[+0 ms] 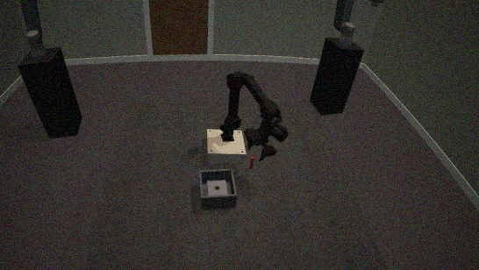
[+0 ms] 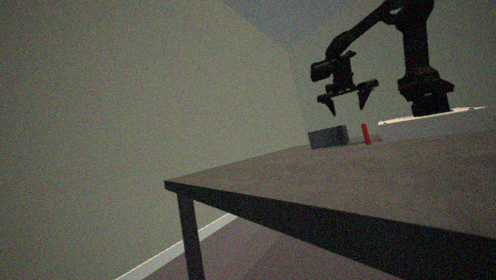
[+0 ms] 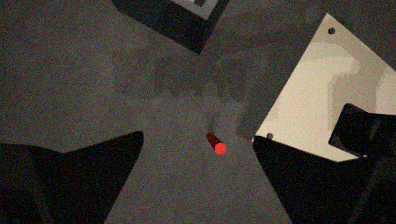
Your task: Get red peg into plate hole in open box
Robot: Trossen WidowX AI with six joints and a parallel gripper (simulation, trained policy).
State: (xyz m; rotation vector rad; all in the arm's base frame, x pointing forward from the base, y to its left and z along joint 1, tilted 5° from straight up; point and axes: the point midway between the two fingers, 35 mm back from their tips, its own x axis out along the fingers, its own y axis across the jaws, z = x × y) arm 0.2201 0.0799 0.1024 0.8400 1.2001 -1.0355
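The red peg lies 10 cm below my gripper tip, 4 cm behind it and 1 cm to the left of it. From my gripper tip the other things lie so: grey box: 20 cm to the right, 11 cm below, 10 cm ahead.
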